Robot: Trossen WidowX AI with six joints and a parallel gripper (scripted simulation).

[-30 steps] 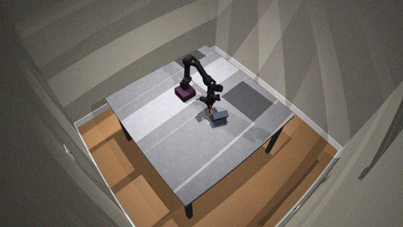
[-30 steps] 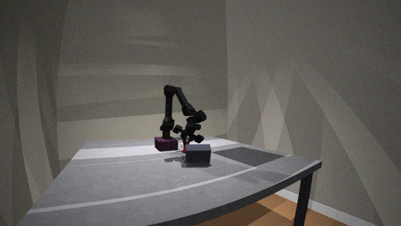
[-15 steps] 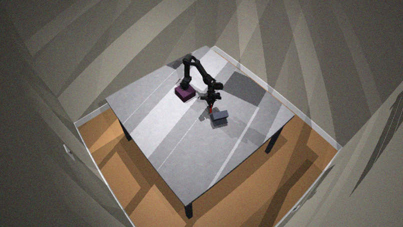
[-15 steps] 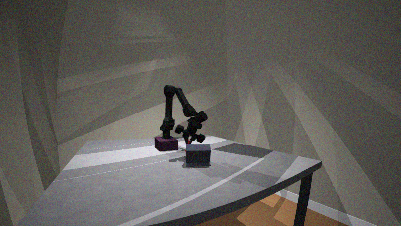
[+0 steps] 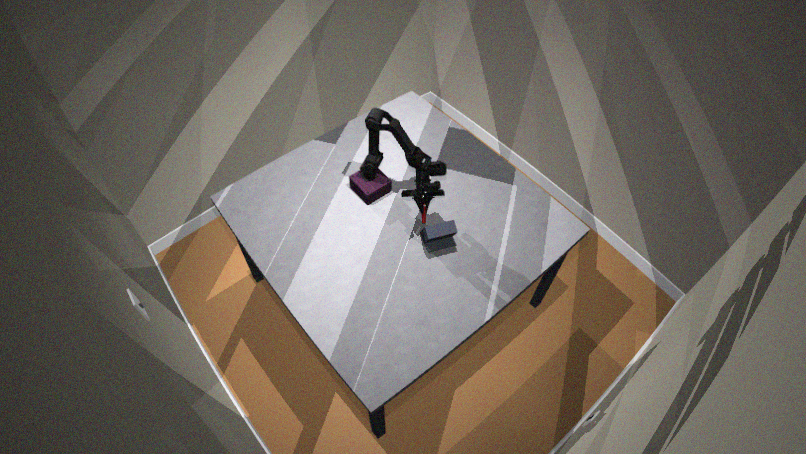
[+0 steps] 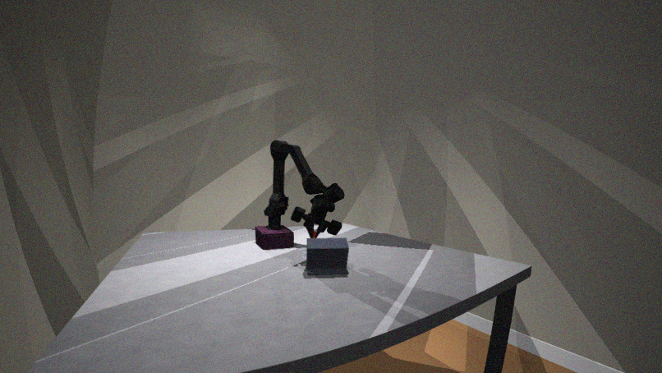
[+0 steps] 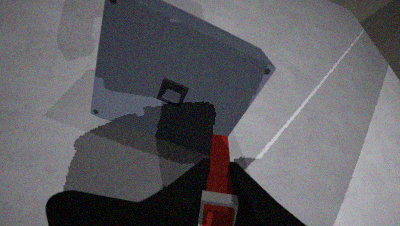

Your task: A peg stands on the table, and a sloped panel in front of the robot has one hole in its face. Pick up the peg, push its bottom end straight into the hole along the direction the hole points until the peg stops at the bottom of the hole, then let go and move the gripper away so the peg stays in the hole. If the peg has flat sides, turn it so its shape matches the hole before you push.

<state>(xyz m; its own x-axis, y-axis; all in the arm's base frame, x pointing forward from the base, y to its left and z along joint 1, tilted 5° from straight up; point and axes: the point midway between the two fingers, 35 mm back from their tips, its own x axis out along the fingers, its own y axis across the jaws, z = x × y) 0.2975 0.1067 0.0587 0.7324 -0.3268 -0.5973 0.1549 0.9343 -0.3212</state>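
Right now the grey sloped panel is 90 mm ahead of my gripper tip, 40 mm below it and 20 mm to the left of it. The rest, counted from my gripper tip: red peg: 10 mm to the left, 10 mm behind, 10 mm above.
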